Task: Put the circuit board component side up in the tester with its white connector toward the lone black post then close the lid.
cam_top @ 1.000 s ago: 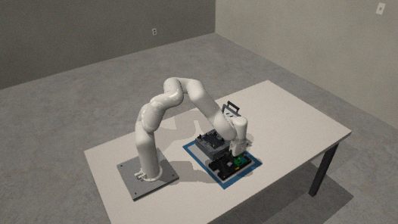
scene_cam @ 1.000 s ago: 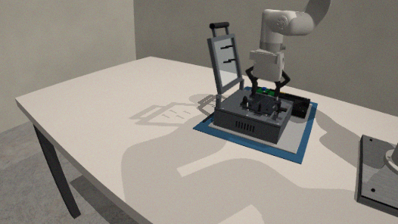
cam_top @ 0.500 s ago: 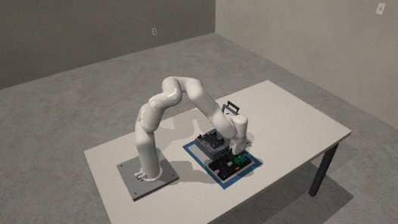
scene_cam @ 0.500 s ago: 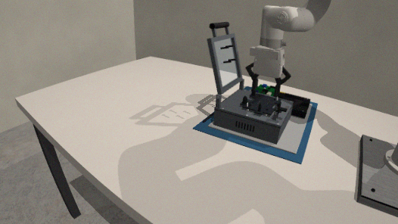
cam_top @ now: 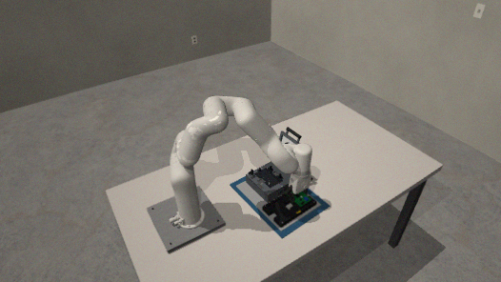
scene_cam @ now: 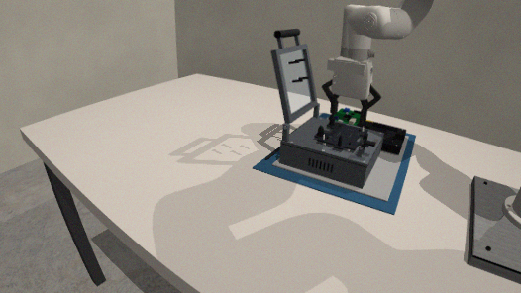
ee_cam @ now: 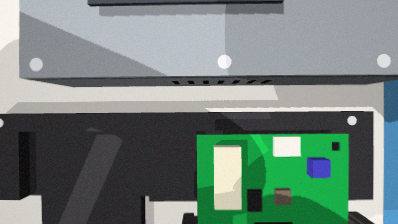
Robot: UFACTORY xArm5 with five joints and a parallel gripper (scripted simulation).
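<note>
My hand is 40 mm past the dark nest, 170 mm to the right of it and 20 mm below it. The rest, counted from my hand: green circuit board: right at my hand; then tester lid: 80 mm ahead, 170 mm to the left, 130 mm above.
</note>
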